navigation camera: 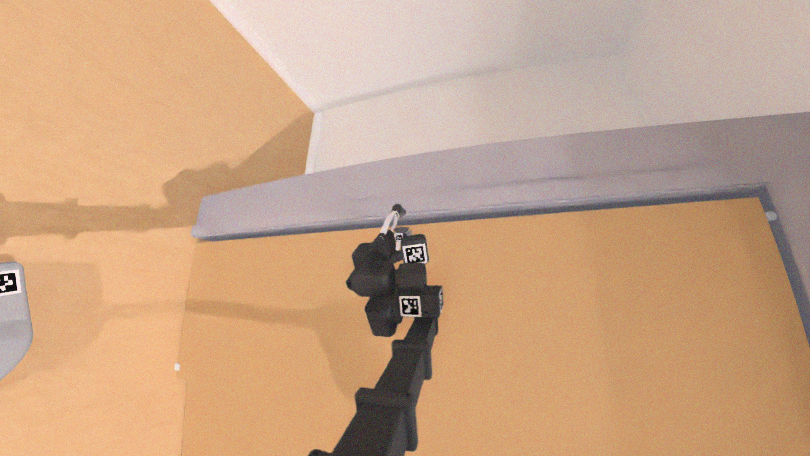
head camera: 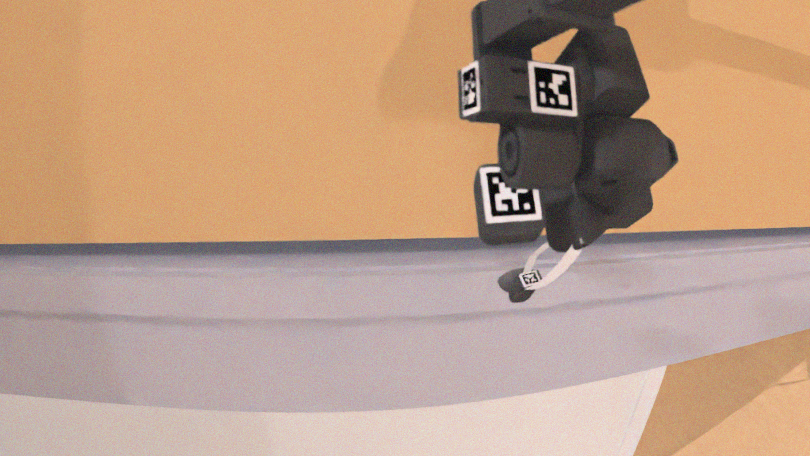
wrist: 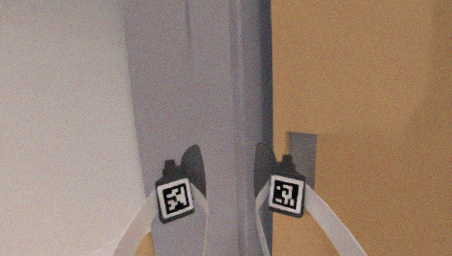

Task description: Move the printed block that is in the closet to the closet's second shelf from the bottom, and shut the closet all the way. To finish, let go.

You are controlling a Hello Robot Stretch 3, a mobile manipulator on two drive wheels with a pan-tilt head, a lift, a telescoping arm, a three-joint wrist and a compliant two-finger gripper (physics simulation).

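Places are measured from the robot's base along level axes (x back, y right, z up), in centimetres.
Where they show: gripper, fingertip midpoint: (navigation camera: 401, 218) (head camera: 509, 263) (wrist: 228, 162).
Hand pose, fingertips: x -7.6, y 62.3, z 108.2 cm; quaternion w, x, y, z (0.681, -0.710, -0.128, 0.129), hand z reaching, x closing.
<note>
Things, the pixels of their top centre, and the offset from my fingertips. "spot": a spot on its surface instead.
- small grey upright strip at a spot on its surface: (wrist: 303, 152) spot: dx +5.3, dy +9.2, dz -1.9 cm
- small white piece at a spot on its surface: (navigation camera: 176, 367) spot: dx +56.0, dy -7.7, dz -106.8 cm
- pale knob at a spot on its surface: (navigation camera: 770, 215) spot: dx +7.2, dy +8.8, dz +98.8 cm
The printed block does not show in these views. What looks like the closet's lilac-grey border (head camera: 255, 356) (navigation camera: 544, 158) (wrist: 210, 65) runs beside a broad orange wood-coloured surface (head camera: 226, 124) (navigation camera: 538, 339) (wrist: 360, 65). My gripper (head camera: 516, 286) (navigation camera: 399, 220) (wrist: 228, 162) is partly open, its two dark pads apart. In the wrist view the border shows between and behind the pads; whether they touch it I cannot tell. A small grey upright strip (wrist: 303, 152), perhaps a handle, lies on the orange surface, partly behind the right finger. The closet's shelves cannot be made out.
A white surface (head camera: 283, 433) (navigation camera: 481, 113) (wrist: 60, 100) lies beyond the border. A grey rounded body with a marker (navigation camera: 11, 322) shows at the navigation view's left edge. A small white piece (navigation camera: 176, 367) and a pale knob (navigation camera: 770, 215) also show. My arm crosses the orange surface.
</note>
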